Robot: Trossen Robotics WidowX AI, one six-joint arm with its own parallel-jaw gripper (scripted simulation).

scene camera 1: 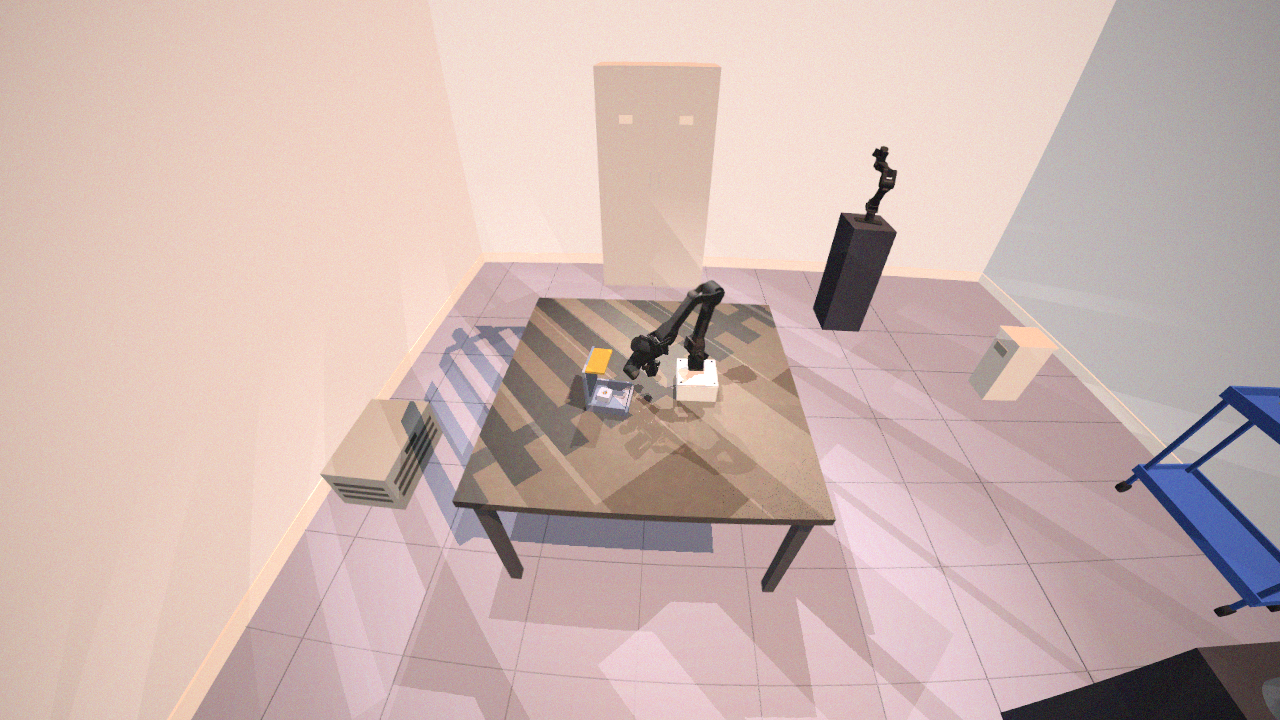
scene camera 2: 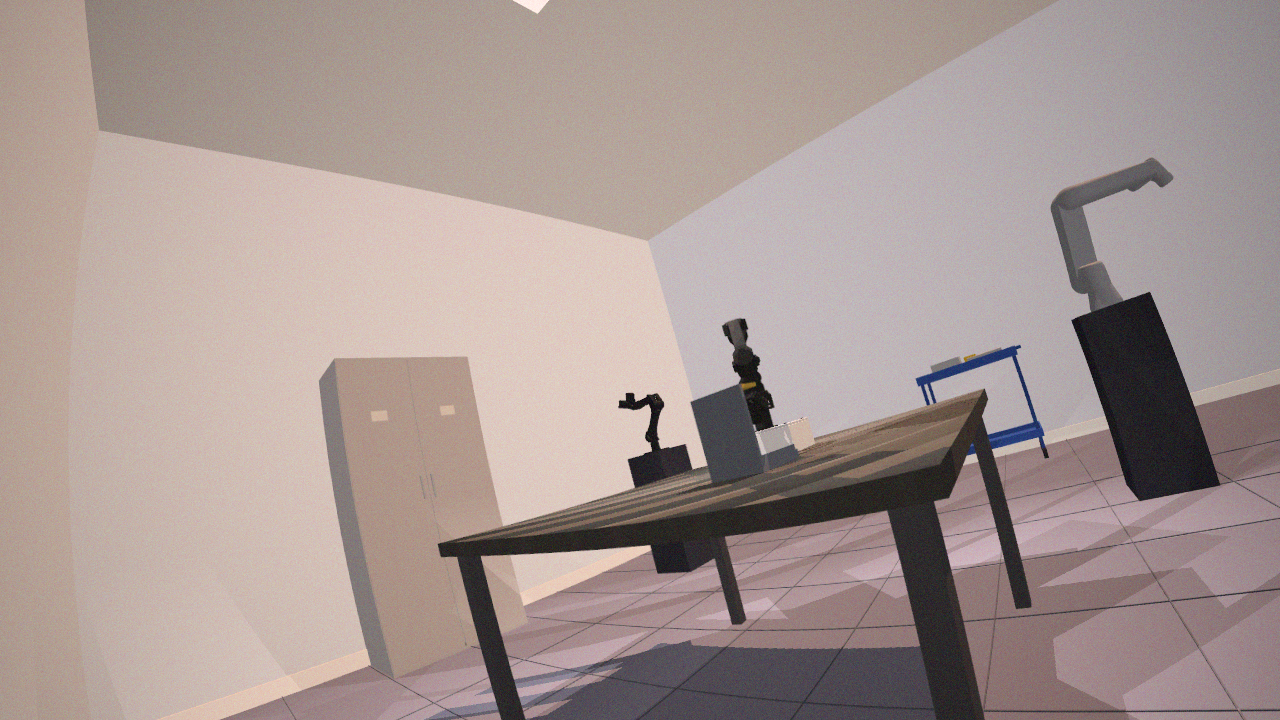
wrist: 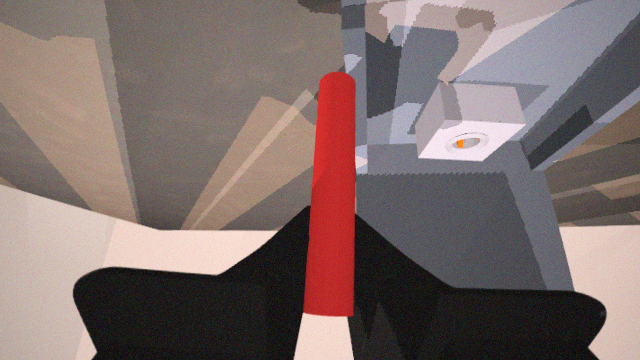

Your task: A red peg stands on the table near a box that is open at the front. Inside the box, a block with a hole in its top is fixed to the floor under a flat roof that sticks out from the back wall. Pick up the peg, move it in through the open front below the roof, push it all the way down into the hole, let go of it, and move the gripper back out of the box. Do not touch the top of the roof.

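A grey back wall (wrist: pixel 491 224) is visible, and so is a red peg (wrist: pixel 329 284). Scene camera 2 does not show the red peg, hidden by the grey back wall, while scene camera 1 misses the red peg, hidden by the gripper. It is the gripper (wrist: pixel 327 216) that carries the peg.
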